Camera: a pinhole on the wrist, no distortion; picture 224 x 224 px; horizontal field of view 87.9 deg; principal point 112.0 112.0 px. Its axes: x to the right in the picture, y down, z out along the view. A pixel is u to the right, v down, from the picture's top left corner.
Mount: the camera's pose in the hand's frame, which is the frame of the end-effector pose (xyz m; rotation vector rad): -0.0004 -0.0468 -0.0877 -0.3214 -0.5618 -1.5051
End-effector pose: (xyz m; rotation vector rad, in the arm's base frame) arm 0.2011 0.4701 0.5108 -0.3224 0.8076 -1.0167
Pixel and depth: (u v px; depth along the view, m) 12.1 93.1 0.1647
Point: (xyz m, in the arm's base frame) 0.2659 0.5955 0.4186
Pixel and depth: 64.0 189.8 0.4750
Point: 0.6948 0.4290 0.3383
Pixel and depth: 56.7 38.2 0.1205
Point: 0.1932 0.5837 0.4968
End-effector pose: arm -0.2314 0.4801 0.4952 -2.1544 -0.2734 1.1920
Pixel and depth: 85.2 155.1 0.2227
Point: -0.2855 0.4476 0.3554
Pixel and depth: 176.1 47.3 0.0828
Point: -0.2589 0.4856 0.5638
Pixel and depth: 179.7 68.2 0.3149
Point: -0.5310 0.5452 0.5409
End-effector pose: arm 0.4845 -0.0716 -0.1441 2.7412 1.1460 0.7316
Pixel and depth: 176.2 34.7 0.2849
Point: 0.4119 -0.1833 -0.4300
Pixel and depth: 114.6 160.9 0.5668
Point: 0.9379 -0.1079 -0.3946
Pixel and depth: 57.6 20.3 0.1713
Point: 0.4537 -0.2557 -0.1744
